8 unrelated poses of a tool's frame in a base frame.
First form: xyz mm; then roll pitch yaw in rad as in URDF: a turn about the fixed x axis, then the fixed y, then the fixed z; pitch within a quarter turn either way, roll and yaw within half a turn.
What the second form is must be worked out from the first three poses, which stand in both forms.
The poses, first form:
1: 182 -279 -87 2.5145 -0.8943 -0.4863
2: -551 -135 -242 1.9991 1.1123 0.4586
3: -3 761 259 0.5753 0.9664 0.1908
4: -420 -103 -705 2.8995 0.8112 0.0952
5: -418 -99 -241 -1.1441 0.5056 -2.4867
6: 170 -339 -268 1.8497 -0.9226 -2.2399
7: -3 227 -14 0.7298 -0.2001 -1.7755
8: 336 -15 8 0.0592 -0.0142 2.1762
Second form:
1: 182 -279 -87 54.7 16.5 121.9
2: -551 -135 -242 -66.6 3.9 100.6
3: -3 761 259 -26.7 51.4 40.2
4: -420 -103 -705 -21.2 -42.7 155.4
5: -418 -99 -241 -139.1 23.3 66.8
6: 170 -339 -268 -145.3 -62.9 -111.4
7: -3 227 -14 -104.8 -38.5 -21.0
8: 336 -15 8 124.7 3.3 -1.3
